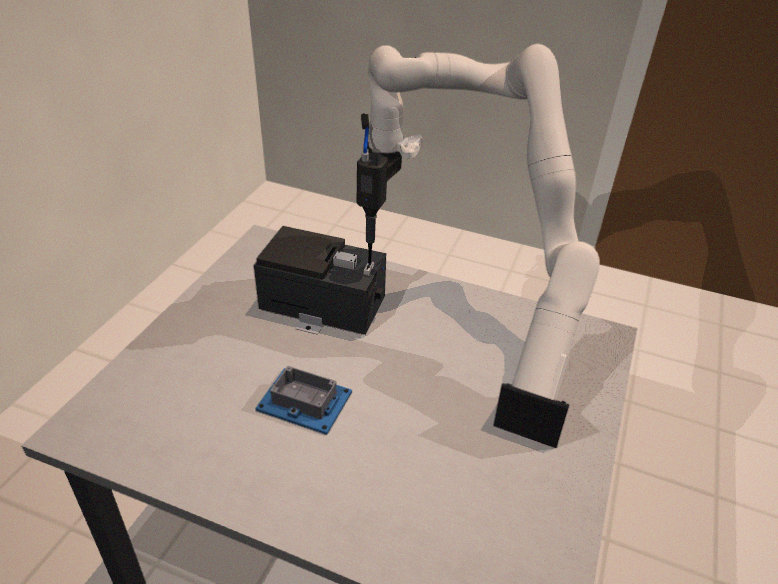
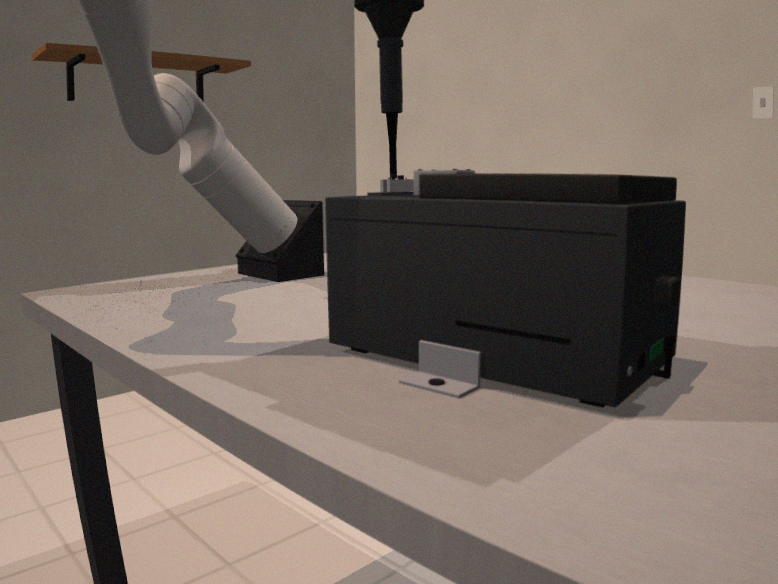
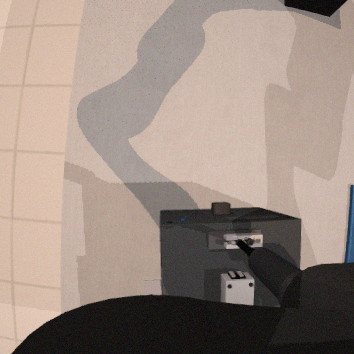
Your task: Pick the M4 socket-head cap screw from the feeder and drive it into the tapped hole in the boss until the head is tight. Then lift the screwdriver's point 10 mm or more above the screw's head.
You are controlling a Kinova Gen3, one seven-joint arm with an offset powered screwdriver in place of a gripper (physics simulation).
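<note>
My screwdriver (image 1: 369, 256) (image 2: 392, 166) (image 3: 243, 246) hangs upright over the feeder (image 1: 314, 298) (image 2: 471, 270) (image 3: 182, 265), a black box. Its bit's point is down at the small pale pick-up block (image 1: 367, 271) (image 2: 405, 186) (image 3: 257, 237) on top, seemingly touching or just inside it. No M4 screw can be made out; the bit's end is too small to tell whether one is on it. The grey open housing (image 1: 300, 406) sits on a blue plate (image 1: 307, 425), apart from the feeder. Which boss has the tapped hole cannot be told.
A silver block (image 1: 345, 259) (image 3: 237, 292) stands on the feeder beside the pick-up block. The feeder's raised dark lid (image 1: 301, 250) (image 2: 534, 187) is beyond it. A metal bracket (image 1: 309, 323) (image 2: 448, 364) stands at its foot. The arm's black base (image 1: 531, 414) (image 2: 282, 267) is on the table (image 1: 408, 496).
</note>
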